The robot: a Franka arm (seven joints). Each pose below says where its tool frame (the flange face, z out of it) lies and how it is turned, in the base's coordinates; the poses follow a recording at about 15 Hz.
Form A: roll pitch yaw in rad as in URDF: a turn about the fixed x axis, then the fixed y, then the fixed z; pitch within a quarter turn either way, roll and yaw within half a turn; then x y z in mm.
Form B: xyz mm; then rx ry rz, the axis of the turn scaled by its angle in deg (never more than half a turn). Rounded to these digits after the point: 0 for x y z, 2 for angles.
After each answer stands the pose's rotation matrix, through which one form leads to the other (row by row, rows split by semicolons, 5 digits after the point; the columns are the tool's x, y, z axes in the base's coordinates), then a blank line. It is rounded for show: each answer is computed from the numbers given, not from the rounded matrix.
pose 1, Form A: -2.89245, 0.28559, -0.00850, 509, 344, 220
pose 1, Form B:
509, 344, 220, -164.09, 3.65, 23.51
0.95946 -0.07770 -0.27092; -0.00816 -0.96850 0.24888; -0.28172 -0.23659 -0.92987

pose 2, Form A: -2.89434, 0.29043, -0.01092, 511, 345, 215
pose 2, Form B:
511, 345, 215, -164.12, 3.88, 23.89
0.95806 -0.08067 -0.27497; -0.01046 -0.96877 0.24776; -0.28636 -0.23449 -0.92898

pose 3, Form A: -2.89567, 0.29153, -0.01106, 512, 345, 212
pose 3, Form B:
512, 345, 212, -164.18, 3.89, 23.99
0.95775 -0.08070 -0.27606; -0.01059 -0.96908 0.24652; -0.28742 -0.23318 -0.92899

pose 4, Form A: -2.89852, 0.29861, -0.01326, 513, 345, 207
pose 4, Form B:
513, 345, 207, -164.24, 4.11, 24.58
0.95566 -0.08367 -0.28233; -0.01267 -0.96958 0.24445; -0.29419 -0.23003 -0.92765

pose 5, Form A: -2.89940, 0.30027, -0.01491, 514, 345, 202
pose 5, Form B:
514, 345, 202, -164.25, 4.25, 24.70
0.95515 -0.08540 -0.28354; -0.01424 -0.96965 0.24409; -0.29578 -0.22910 -0.92738

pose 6, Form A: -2.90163, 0.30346, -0.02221, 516, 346, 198
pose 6, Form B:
516, 346, 198, -164.27, 4.85, 24.90
0.95407 -0.09257 -0.28491; -0.02119 -0.96953 0.24405; -0.29882 -0.22681 -0.92696

